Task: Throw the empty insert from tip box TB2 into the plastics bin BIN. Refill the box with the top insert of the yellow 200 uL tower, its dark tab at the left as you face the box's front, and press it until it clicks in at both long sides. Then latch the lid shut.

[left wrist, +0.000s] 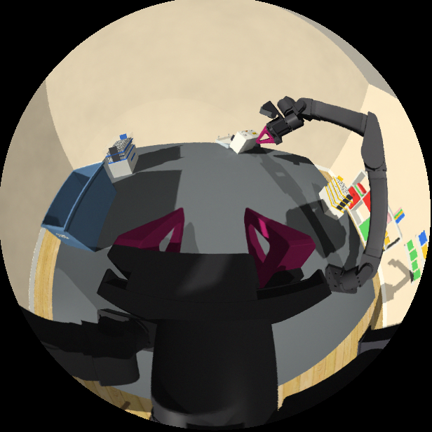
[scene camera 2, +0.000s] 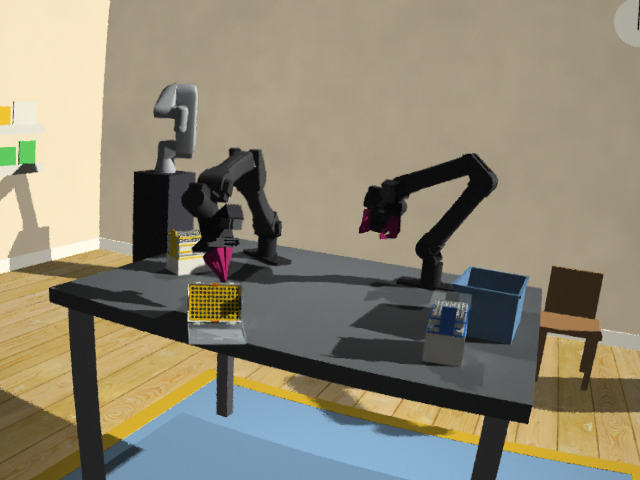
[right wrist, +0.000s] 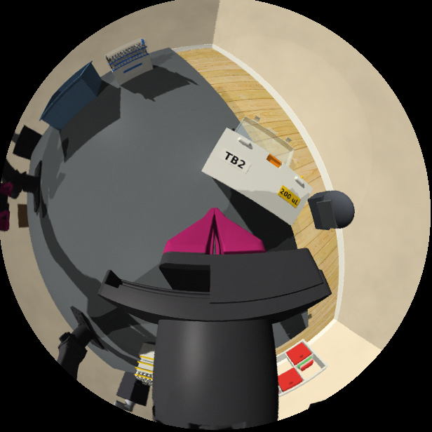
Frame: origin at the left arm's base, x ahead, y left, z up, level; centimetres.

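Seen in the pictures: left gripper, fingertip midpoint: [scene camera 2: 369,234]; right gripper, fingertip midpoint: [scene camera 2: 224,281]; left arm's base, origin of the base link: [scene camera 2: 429,286]; right arm's base, origin of the base link: [scene camera 2: 266,258].
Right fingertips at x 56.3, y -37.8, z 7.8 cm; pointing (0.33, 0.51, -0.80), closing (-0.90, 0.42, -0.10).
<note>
Offsets run from my right fingertips to a thing's top centre. "pt": to the spot under its first point.
Tip box TB2 {pt dx +12.3, dy -0.5, dz -3.9 cm} [scene camera 2: 192,310] [left wrist: 244,142] [right wrist: 235,172] stands near the table edge, its clear lid {pt dx +13.1, dy +6.7, dz -7.6 cm} [scene camera 2: 217,334] [right wrist: 265,140] open. A yellow perforated insert {dx +9.5, dy +3.6, dz +1.4 cm} [scene camera 2: 214,299] lies in it; whether it is clicked in is unclear. In the right wrist view a dark bit shows at the box's left end and a yellow bit at its right. My right gripper [scene camera 2: 224,279] [right wrist: 214,212] is shut and empty, by the box's labelled side; contact is unclear. My left gripper [scene camera 2: 376,235] [left wrist: 213,212] is open and empty, high above the table. The yellow tower {dx -26.6, dy -29.0, dz +2.8 cm} [scene camera 2: 183,252] [left wrist: 336,196] [right wrist: 145,365] stands behind my right gripper.
The blue bin {dx -28.3, dy +58.7, dz +4.2 cm} [scene camera 2: 491,315] [left wrist: 80,207] [right wrist: 75,97] stands at the right of the scene view; its contents are hidden. A blue-and-white tip tower {dx -4.0, dy +52.3, dz +4.6 cm} [scene camera 2: 444,346] [left wrist: 121,167] [right wrist: 131,72] stands beside it. A grey arm [scene camera 2: 186,121] on a dark pedestal stands behind the table.
</note>
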